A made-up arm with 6 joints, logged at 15 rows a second.
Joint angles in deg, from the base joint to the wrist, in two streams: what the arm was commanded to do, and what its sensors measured. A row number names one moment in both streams.
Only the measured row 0 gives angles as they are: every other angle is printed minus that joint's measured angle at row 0.
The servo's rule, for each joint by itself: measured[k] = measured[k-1] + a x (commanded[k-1-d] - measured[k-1]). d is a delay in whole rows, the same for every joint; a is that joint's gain. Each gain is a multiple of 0.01, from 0.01 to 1. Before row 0 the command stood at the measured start. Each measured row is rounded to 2 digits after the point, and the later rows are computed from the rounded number. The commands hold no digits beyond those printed.
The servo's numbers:
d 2
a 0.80 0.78 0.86 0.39 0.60 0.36
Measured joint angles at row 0:
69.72, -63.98, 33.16, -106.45, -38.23, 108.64
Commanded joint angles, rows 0 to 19:
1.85, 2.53, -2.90, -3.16, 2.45, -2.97
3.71, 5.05, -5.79, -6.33, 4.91, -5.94
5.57, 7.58, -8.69, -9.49, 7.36, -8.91
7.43, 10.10, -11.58, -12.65, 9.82, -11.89
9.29, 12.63, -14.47, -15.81, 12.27, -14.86
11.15, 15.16, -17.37, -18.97, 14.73, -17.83
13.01, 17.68, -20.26, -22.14, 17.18, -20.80
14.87, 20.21, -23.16, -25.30, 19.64, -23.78
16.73, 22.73, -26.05, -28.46, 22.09, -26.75
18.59, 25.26, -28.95, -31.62, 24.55, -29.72
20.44, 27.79, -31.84, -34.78, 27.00, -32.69
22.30, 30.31, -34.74, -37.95, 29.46, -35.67
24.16, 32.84, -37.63, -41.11, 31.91, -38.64
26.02, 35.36, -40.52, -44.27, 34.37, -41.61
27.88, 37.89, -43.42, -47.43, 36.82, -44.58
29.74, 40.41, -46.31, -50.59, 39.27, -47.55
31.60, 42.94, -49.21, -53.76, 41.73, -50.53
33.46, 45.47, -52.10, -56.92, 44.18, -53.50
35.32, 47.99, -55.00, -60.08, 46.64, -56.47
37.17, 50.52, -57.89, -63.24, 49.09, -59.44
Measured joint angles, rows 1 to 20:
0.00, 0.00, 0.00, 0.00, 0.00, 0.00
0.00, 0.00, 0.00, 0.00, 0.00, 0.00
1.48, 1.97, -2.49, -1.23, 1.47, -1.07
3.26, 4.37, -5.33, -3.22, 3.53, -2.82
5.11, 6.87, -8.22, -5.67, 5.83, -5.01
6.97, 9.39, -11.11, -8.39, 8.22, -7.49
8.83, 11.92, -14.00, -11.28, 10.65, -10.14
10.69, 14.45, -16.90, -14.28, 13.10, -12.91
12.55, 16.97, -19.79, -17.35, 15.55, -15.75
14.41, 19.50, -22.69, -20.45, 18.00, -18.64
16.27, 22.02, -25.58, -23.57, 20.45, -21.56
18.13, 24.55, -28.48, -26.71, 22.91, -24.50
19.98, 27.08, -31.37, -29.86, 25.36, -27.45
21.84, 29.60, -34.27, -33.02, 27.82, -30.41
23.70, 32.13, -37.16, -36.18, 30.27, -33.37
25.56, 34.65, -40.05, -39.34, 32.73, -36.34
27.42, 37.18, -42.95, -42.50, 35.18, -39.31
29.28, 39.70, -45.84, -45.66, 37.63, -42.28
31.14, 42.23, -48.74, -48.82, 40.09, -45.25
33.00, 44.76, -51.63, -51.98, 42.54, -48.22

